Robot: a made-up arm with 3 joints. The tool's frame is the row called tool.
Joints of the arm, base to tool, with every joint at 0 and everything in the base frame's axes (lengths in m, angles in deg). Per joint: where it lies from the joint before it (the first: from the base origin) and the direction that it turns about. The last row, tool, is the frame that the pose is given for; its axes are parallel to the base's.
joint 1: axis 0 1 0 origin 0.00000 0.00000 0.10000
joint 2: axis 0 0 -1 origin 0.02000 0.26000 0.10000
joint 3: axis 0 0 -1 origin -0.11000 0.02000 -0.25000
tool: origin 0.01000 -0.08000 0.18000
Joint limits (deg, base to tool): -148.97..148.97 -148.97..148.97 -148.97..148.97
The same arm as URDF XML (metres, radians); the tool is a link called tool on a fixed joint. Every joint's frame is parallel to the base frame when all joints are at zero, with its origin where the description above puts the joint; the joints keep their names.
<robot name="arm">
<joint name="joint 1" type="revolute"><parent link="base_link"/><child link="link1"/><origin xyz="0 0 0.1" rpy="0 0 0"/><axis xyz="0 1 0"/><limit lower="-2.6" upper="2.6"/></joint>
<joint name="joint 2" type="revolute"><parent link="link1"/><child link="link2"/><origin xyz="0.02 0.26 0.1" rpy="0 0 0"/><axis xyz="0 0 -1"/><limit lower="-2.6" upper="2.6"/></joint>
<joint name="joint 3" type="revolute"><parent link="link2"/><child link="link3"/><origin xyz="-0.11 0.02 -0.25" rpy="0 0 0"/><axis xyz="0 0 -1"/><limit lower="-2.6" upper="2.6"/></joint>
<joint name="tool_fixed" type="fixed"><parent link="link3"/><child link="tool"/><origin xyz="0.01 -0.08 0.18" rpy="0 0 0"/></joint>
<link name="base_link"/>
<link name="link1"/>
<link name="link2"/>
<link name="link3"/>
<link name="tool"/>
</robot>

